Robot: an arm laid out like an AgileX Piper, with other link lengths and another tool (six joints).
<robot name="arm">
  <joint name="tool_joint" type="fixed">
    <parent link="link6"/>
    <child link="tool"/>
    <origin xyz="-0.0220 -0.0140 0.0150" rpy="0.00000 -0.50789 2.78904"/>
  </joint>
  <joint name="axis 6" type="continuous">
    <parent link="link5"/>
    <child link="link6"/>
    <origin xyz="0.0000 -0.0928 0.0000" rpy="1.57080 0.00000 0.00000"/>
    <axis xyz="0 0 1"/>
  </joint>
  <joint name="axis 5" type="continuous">
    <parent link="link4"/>
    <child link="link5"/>
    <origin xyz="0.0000 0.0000 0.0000" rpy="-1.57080 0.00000 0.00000"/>
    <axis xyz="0 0 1"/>
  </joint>
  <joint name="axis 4" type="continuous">
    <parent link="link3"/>
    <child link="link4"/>
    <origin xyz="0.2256 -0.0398 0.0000" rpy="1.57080 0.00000 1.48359"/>
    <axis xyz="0 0 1"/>
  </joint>
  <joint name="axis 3" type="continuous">
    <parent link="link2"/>
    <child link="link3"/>
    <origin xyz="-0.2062 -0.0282 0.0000"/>
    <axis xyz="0 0 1"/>
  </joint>
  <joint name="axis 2" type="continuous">
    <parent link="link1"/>
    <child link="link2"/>
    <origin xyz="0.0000 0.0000 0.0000" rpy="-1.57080 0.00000 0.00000"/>
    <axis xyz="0 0 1"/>
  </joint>
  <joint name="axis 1" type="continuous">
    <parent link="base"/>
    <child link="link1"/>
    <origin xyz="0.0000 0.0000 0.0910"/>
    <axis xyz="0 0 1"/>
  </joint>
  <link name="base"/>
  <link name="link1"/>
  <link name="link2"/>
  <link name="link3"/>
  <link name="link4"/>
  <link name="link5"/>
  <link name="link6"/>
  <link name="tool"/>
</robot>
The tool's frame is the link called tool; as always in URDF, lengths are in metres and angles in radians. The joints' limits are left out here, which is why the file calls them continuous.
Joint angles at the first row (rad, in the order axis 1, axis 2, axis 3, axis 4, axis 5, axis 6):
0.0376 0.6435 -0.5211 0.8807 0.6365 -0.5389
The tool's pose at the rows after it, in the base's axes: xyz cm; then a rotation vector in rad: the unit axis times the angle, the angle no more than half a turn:
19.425 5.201 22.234 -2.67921 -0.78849 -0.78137
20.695 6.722 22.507 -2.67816 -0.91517 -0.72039
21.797 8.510 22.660 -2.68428 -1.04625 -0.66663
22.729 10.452 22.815 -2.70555 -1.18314 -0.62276
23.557 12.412 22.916 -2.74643 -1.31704 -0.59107
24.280 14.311 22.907 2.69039 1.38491 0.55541
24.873 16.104 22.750 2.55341 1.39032 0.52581
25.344 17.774 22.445 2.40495 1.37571 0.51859
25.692 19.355 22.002 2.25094 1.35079 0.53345
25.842 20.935 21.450 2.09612 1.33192 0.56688
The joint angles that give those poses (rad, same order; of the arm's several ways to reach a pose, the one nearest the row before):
0.0908 0.7608 -0.6086 0.8533 0.6591 -0.5650
0.1607 0.8686 -0.6908 0.8063 0.6653 -0.5674
0.2448 0.9679 -0.7717 0.7260 0.6606 -0.5406
0.3371 1.0601 -0.8563 0.6007 0.6529 -0.4791
0.4314 1.1482 -0.9414 0.4317 0.6454 -0.3831
0.5235 1.2312 -1.0192 0.2311 0.6389 -0.2630
0.6116 1.3080 -1.0829 0.0034 0.6346 -0.1259
0.6927 1.3790 -1.1290 -0.2421 0.6332 0.0179
0.7644 1.4454 -1.1570 -0.4940 0.6331 0.1623
0.8264 1.5066 -1.1697 -0.7346 0.6326 0.2948

